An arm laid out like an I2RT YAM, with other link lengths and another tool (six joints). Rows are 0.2 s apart.
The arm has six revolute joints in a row. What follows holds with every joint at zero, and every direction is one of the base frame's.
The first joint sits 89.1 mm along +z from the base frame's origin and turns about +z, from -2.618 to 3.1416 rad.
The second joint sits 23.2 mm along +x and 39.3 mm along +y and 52.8 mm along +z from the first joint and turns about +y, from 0 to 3.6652 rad.
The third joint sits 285.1 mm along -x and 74.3 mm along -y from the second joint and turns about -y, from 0 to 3.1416 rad.
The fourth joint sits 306.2 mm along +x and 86 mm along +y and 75 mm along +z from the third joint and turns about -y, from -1.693 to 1.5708 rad.
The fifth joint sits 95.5 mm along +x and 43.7 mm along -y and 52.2 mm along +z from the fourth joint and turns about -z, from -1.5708 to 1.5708 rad.
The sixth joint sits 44.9 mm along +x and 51 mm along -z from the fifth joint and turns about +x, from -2.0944 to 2.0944 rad.
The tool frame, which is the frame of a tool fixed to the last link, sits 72 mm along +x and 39 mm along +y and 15 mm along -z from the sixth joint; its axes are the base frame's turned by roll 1.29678, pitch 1.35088 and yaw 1.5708 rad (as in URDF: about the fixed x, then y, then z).
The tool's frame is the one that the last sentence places.
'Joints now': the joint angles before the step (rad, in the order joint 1, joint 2, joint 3, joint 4, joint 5, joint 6). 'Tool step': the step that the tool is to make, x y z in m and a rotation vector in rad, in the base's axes. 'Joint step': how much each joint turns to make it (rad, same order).
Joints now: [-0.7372 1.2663 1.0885 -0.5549 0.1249 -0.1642]
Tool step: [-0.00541 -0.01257 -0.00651 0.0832 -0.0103 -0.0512]
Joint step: [-0.0477 0.0416 0.0290 -0.0427 -0.0439 0.0515]
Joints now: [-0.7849 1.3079 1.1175 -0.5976 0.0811 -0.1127]
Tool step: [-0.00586 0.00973 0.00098 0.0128 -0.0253 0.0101]
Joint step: [-0.0019 -0.0439 -0.0359 0.0001 -0.0275 0.0106]
